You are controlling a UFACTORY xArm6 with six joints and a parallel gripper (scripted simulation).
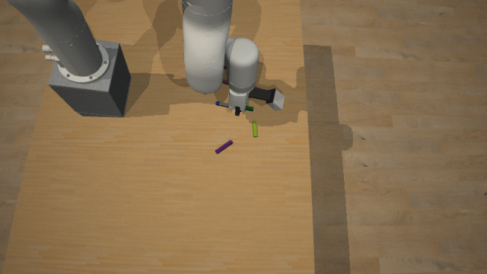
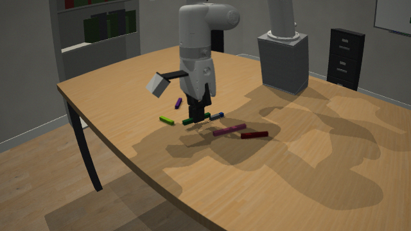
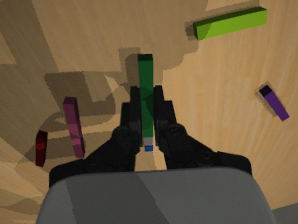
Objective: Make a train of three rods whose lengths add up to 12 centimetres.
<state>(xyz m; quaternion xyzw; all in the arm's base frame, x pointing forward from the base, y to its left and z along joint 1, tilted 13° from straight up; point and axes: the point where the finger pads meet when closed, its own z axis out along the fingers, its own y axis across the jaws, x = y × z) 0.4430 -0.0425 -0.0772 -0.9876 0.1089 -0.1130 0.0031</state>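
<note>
My gripper is now 2 cm above the green rod. Also, from my hand: grey rod 6 cm behind, 3 cm below, 1 cm to the left; then blue rod 8 cm behind, 3 cm below, 2 cm to the left; then lime rod 7 cm to the right, 4 cm ahead, 3 cm below.
</note>
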